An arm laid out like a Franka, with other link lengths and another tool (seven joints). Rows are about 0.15 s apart.
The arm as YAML. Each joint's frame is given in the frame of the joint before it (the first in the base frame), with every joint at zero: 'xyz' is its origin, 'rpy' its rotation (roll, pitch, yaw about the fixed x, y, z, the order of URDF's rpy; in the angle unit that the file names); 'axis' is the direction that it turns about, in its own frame. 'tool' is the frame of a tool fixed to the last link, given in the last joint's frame.
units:
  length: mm
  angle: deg
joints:
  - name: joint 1
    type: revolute
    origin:
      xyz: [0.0, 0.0, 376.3]
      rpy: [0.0, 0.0, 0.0]
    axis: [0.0, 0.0, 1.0]
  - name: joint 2
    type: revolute
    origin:
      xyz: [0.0, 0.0, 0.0]
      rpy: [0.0, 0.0, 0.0]
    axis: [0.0, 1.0, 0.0]
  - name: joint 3
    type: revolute
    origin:
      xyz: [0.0, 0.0, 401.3]
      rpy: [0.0, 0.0, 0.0]
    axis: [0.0, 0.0, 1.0]
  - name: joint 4
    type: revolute
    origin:
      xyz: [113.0, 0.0, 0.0]
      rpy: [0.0, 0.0, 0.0]
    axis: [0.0, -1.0, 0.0]
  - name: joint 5
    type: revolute
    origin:
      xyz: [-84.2, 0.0, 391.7]
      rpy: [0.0, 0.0, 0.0]
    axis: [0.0, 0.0, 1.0]
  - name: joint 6
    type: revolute
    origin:
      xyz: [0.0, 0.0, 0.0]
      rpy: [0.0, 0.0, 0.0]
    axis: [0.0, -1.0, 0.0]
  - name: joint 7
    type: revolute
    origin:
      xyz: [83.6, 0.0, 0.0]
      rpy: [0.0, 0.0, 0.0]
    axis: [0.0, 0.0, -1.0]
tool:
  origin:
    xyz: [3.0, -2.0, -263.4]
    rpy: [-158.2, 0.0, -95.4]
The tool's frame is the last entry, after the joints.
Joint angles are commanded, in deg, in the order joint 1, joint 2, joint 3, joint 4, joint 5, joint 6, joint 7. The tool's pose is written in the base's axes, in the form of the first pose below.
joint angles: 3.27 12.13 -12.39 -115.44 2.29 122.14 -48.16
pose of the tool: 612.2, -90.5, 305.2, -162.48, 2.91, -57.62
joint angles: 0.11 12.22 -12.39 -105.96 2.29 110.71 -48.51
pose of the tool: 620.7, -122.8, 364.2, -163.84, 4.46, -60.23
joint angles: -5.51 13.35 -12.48 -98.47 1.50 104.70 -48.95
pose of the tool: 623.1, -189.5, 404.3, -164.14, 3.61, -64.94
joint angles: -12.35 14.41 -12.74 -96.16 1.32 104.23 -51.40
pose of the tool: 605.7, -269.4, 410.3, -163.73, 2.97, -69.40
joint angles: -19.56 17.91 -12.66 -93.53 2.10 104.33 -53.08
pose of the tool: 584.7, -347.4, 390.8, -164.10, 3.63, -75.00
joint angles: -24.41 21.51 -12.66 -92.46 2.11 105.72 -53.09
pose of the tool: 563.9, -402.8, 358.1, -165.39, 3.89, -79.79
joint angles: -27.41 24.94 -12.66 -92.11 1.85 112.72 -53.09
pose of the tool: 567.1, -453.7, 326.6, -163.41, 0.30, -82.19
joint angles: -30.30 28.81 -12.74 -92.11 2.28 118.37 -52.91
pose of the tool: 559.5, -496.4, 285.0, -162.49, -1.43, -85.16
